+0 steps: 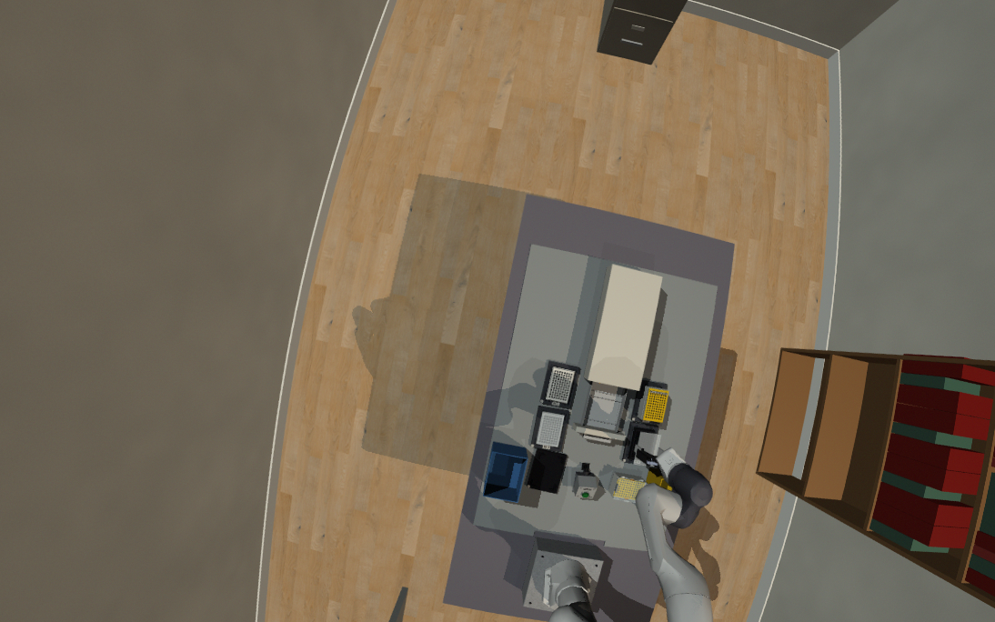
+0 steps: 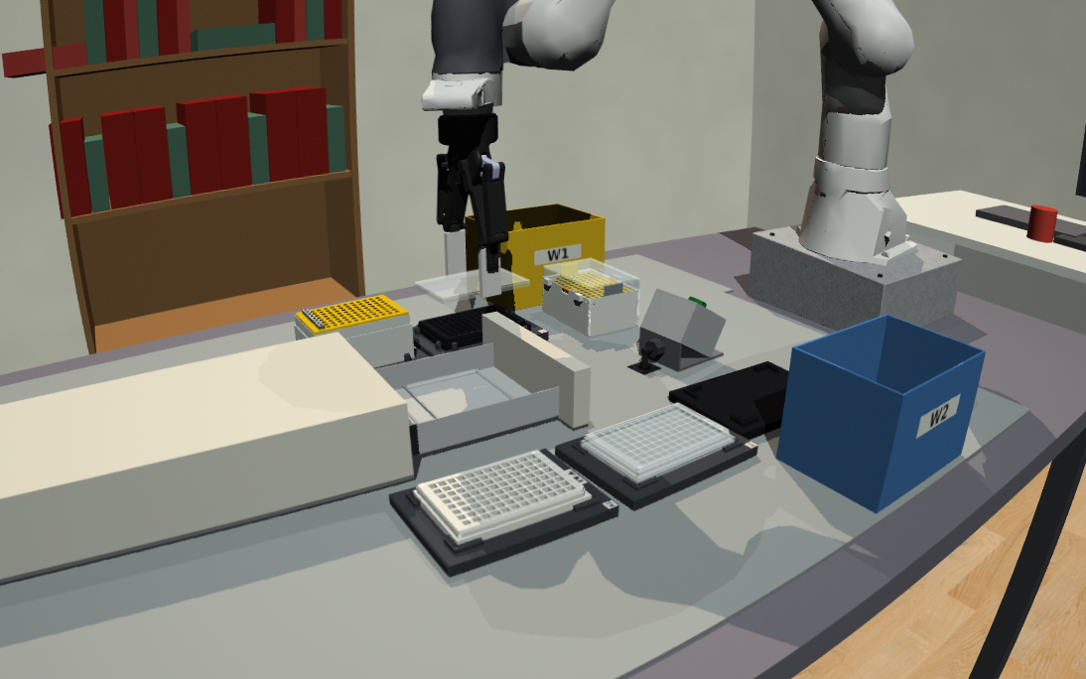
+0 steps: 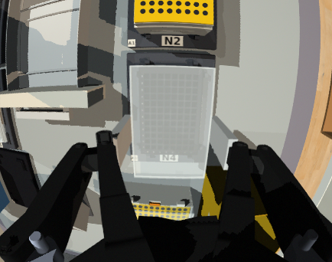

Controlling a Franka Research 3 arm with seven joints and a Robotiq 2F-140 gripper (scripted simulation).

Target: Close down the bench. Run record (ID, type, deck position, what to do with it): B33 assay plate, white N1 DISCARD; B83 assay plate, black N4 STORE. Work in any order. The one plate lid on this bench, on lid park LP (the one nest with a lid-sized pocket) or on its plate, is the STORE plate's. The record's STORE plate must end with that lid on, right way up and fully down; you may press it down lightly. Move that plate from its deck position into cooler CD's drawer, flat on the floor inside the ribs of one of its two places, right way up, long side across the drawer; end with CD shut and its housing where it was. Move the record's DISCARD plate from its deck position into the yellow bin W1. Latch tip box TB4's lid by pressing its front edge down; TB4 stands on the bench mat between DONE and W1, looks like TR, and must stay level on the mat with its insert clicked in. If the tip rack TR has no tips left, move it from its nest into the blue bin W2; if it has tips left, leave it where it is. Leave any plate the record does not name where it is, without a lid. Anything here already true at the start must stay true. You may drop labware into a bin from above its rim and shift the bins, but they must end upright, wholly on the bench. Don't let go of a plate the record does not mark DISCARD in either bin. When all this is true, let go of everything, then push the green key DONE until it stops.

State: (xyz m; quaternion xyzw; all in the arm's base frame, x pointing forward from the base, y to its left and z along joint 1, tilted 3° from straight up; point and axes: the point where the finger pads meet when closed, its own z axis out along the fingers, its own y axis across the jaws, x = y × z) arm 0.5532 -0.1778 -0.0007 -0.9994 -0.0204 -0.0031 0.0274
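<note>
My hand is 80 mm above the black plate. Round my hand: clear plate lid (20 mm below); then tip rack TR (160 mm ahead, 40 mm below); then nest N4 (90 mm below).
</note>
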